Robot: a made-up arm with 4 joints. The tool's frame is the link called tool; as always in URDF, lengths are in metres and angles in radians. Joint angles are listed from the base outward. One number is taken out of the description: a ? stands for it. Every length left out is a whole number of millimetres.
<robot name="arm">
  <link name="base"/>
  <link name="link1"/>
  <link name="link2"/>
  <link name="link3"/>
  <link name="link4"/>
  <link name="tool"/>
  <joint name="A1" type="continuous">
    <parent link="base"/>
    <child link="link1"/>
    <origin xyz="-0.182 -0.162 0.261" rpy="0 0 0"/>
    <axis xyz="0 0 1"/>
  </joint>
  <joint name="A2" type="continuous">
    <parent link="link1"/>
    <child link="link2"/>
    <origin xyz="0.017 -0.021 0" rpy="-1.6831 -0.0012 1.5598"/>
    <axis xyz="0 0 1"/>
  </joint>
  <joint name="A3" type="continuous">
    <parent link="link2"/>
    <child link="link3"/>
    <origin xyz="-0.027 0.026 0" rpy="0.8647 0.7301 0.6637"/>
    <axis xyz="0 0 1"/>
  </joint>
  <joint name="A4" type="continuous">
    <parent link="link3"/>
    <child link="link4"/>
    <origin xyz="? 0.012 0" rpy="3.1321 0.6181 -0.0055"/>
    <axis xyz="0 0 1"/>
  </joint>
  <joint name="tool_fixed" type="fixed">
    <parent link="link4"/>
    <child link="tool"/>
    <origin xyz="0.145 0.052 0" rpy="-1.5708 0 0.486"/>
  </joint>
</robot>
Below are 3 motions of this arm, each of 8 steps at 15 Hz.
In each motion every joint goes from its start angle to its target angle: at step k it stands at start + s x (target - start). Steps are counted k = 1, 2, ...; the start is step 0. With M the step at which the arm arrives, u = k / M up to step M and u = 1 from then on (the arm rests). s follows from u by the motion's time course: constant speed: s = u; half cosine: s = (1 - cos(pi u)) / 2; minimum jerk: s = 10 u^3 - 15 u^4 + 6 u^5.
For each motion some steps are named. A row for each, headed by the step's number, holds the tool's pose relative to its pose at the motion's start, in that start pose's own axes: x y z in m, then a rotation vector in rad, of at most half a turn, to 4 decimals.
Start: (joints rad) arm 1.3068 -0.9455 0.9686 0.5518
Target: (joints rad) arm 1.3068 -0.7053 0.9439 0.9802
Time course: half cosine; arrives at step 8
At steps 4, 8:
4: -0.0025 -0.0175 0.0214 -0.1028 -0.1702 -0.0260
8: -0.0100 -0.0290 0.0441 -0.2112 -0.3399 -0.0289

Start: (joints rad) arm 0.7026 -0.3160 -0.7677 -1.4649
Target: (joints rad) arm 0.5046 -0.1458 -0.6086 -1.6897
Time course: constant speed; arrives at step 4
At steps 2, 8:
2: -0.0029 -0.0345 -0.0164 -0.0058 0.1051 -0.1553
8: -0.0126 -0.0687 -0.0342 0.0208 0.2184 -0.3135

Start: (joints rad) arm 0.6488 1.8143 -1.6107 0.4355
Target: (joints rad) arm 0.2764 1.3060 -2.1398 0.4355
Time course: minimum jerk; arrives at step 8
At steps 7, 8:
7: -0.0047 -0.1419 0.0864 -0.2680 -0.2934 -0.6048
8: -0.0054 -0.1437 0.0886 -0.2750 -0.3003 -0.6124

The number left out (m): 0.102
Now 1 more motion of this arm.
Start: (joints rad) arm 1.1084 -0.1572 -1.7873 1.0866
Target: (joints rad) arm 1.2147 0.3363 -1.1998 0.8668
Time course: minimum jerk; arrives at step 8
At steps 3, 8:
3: -0.0336 0.0348 -0.0262 0.1035 0.2314 0.1707
8: -0.1599 0.0999 -0.0378 0.3061 0.7630 0.7088

